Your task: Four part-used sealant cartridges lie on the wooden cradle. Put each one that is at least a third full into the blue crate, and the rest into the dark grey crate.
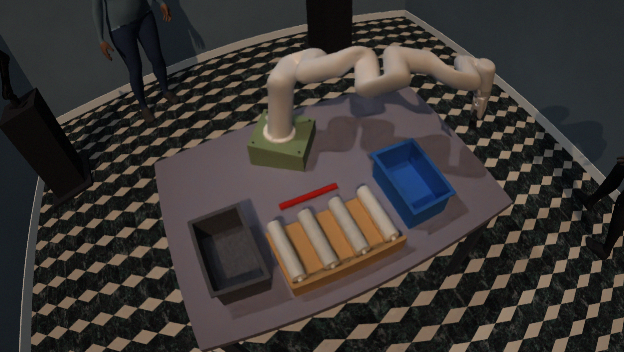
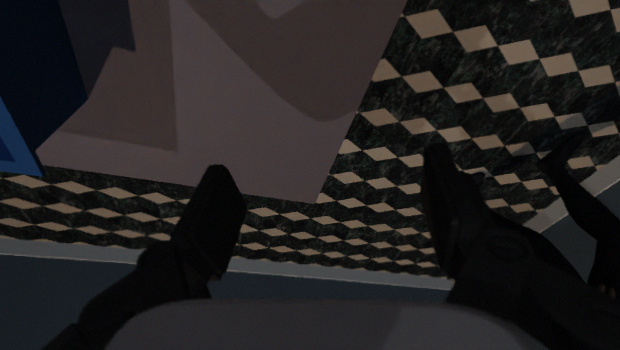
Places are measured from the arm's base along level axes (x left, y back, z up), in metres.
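Pixels of known places: gripper, fingertip midpoint: (image 1: 475,121) (image 2: 323,178); arm's base at its link origin: (image 1: 279,132).
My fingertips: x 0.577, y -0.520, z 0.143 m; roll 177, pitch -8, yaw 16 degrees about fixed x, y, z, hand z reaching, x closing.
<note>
For each thing: its top centre in the pictures, then the offset to it from my fingertips. "spot": a spot on its surface instead. Level surfaces: height alone.
- wooden cradle at a spot on its surface: (image 1: 335,235) spot: dx -0.659, dy +0.058, dz -0.210 m
- blue crate at its top centre: (image 1: 414,172) dx -0.320, dy +0.041, dz -0.120 m
- dark grey crate at its top centre: (image 1: 224,248) dx -0.997, dy +0.175, dz -0.120 m
- red bar at its top centre: (image 1: 308,194) dx -0.629, dy +0.255, dz -0.218 m
- table at its surface level: dz -0.240 m
Four whitish cartridges (image 1: 286,251) (image 1: 318,239) (image 1: 348,225) (image 1: 377,212) lie side by side on the wooden cradle (image 1: 335,235), with their narrow tips at the front edge. How full each is cannot be told. The blue crate (image 1: 395,195) (image 2: 20,150) stands right of the cradle, and the dark grey crate (image 1: 245,290) stands left of it. No cartridge shows inside the visible parts of either crate. My gripper (image 1: 474,124) (image 2: 323,178) is open and empty, high up beyond the table's right edge, away from the cradle and both crates.
A red bar (image 1: 308,196) lies on the table (image 1: 185,185) (image 2: 250,130) behind the cradle. The green base block (image 1: 277,155) carries my arm at the back of the table. Two dark pedestals (image 1: 47,145) (image 1: 329,25) and a standing person (image 1: 132,35) are beyond the table.
</note>
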